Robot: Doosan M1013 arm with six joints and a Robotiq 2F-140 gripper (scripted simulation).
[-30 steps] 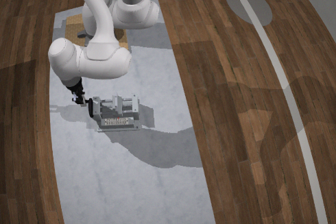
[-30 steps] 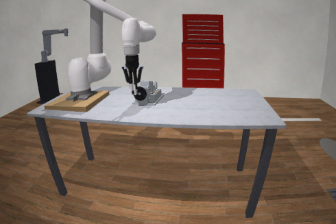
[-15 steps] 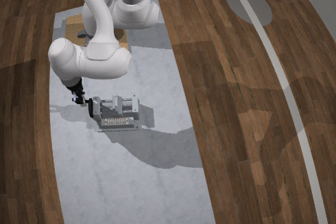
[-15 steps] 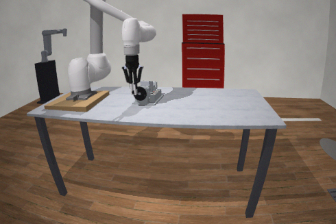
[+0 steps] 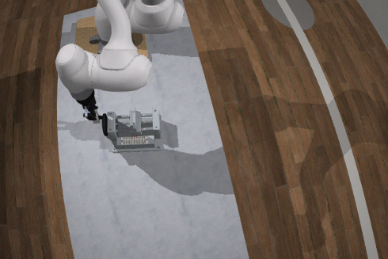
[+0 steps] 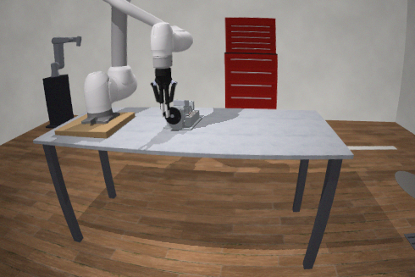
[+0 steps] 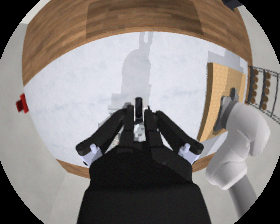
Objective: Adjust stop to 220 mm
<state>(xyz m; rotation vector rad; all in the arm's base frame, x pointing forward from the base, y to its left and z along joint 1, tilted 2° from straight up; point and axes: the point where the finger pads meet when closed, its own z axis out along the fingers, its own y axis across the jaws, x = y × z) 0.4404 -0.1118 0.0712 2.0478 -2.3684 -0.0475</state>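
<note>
Now: hand 10 mm short of the black handwheel, 20 mm to the right of it and 20 mm above it. The rest, counted from my hand: grey stop fixture: 60 mm ahead, 150 mm to the left, 20 mm below.
</note>
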